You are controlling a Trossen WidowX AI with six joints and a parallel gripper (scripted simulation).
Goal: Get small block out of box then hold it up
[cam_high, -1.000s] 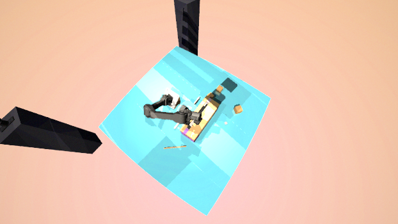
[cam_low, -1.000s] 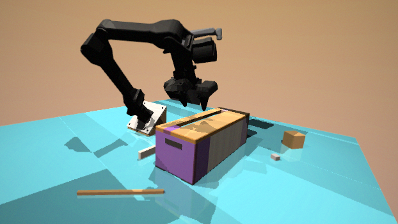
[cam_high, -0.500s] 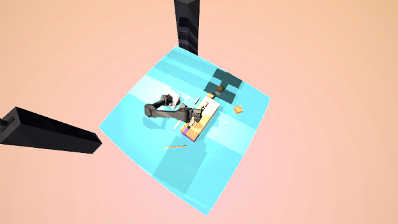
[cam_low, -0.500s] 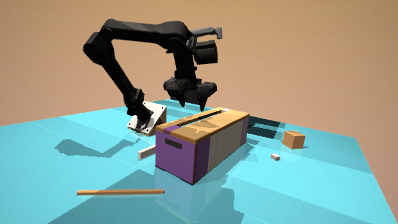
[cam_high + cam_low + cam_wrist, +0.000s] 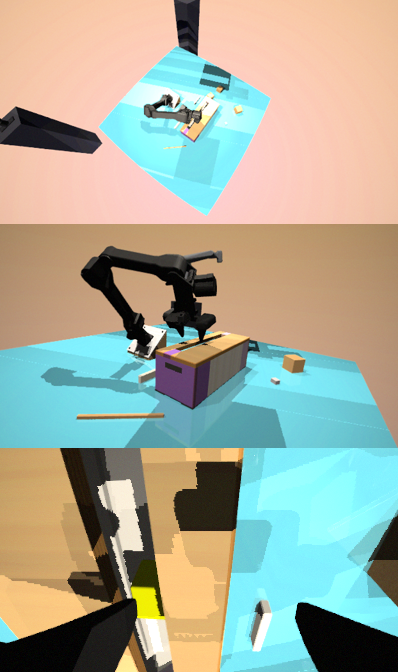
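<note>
Now: gripper tip 50 mm above the yellow block, 40 mm to the right of it and 40 mm short of it. Also, from my gripper tip: box 70 mm below, 30 mm ahead, 20 mm to the left; grey piece 260 mm ahead, 180 mm to the left, 120 mm below; thin wooden stick 290 mm to the right, 130 mm below, 60 mm ahead.
</note>
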